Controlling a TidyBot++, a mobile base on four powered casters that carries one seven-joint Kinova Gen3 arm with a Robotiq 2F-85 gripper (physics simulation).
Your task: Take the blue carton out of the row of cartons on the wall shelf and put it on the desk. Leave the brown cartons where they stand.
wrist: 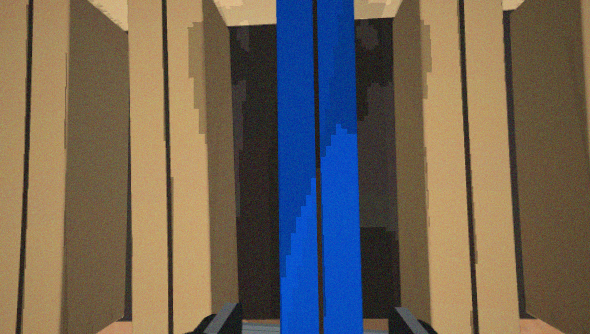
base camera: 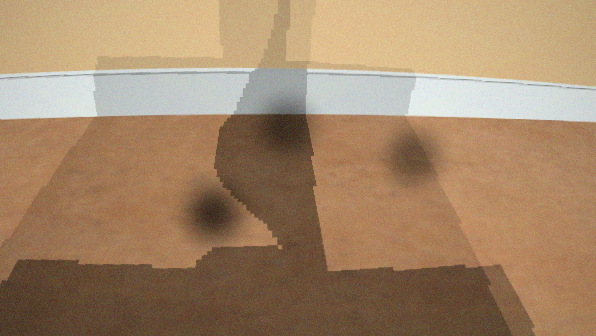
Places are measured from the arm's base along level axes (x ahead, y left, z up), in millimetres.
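Pixels of known places: gripper, fingertip midpoint: (wrist: 314,328).
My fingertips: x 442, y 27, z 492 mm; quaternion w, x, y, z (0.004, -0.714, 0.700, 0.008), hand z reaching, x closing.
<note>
Behind a point stands the place of what it marks.
The blue carton (wrist: 297,150) @(x 527, y 40, z 422 mm) stands upright near the middle of the wrist view, with a dark seam down its face. My gripper (wrist: 316,320) @(x 442, y 27, z 492 mm) is partly open and empty; its two fingertips show at the bottom edge of the wrist view, one on each side of the blue carton, with a gap between each finger and the carton. Brown cartons stand upright on both sides, the nearest on the left (wrist: 187,175) @(x 509, y 112, z 422 mm) and the nearest on the right (wrist: 447,175) @(x 514, y -55, z 422 mm). The base camera view does not show the cartons, the gripper or the desk.
The dark shelf (wrist: 257,175) @(x 514, y 79, z 342 mm) shows in the gaps beside the blue carton. Further brown cartons stand at the far left (wrist: 47,150) @(x 523, y 207, z 422 mm) and far right (wrist: 555,150) @(x 536, y -138, z 391 mm). In the base camera view, a white baseboard (base camera: 165,95) @(x 629, y 205, z -355 mm) runs along the tan wall (base camera: 425,30) @(x 670, y -258, z -224 mm) above the brown floor (base camera: 390,215) @(x 391, y -162, z -397 mm), with shadows across them.
</note>
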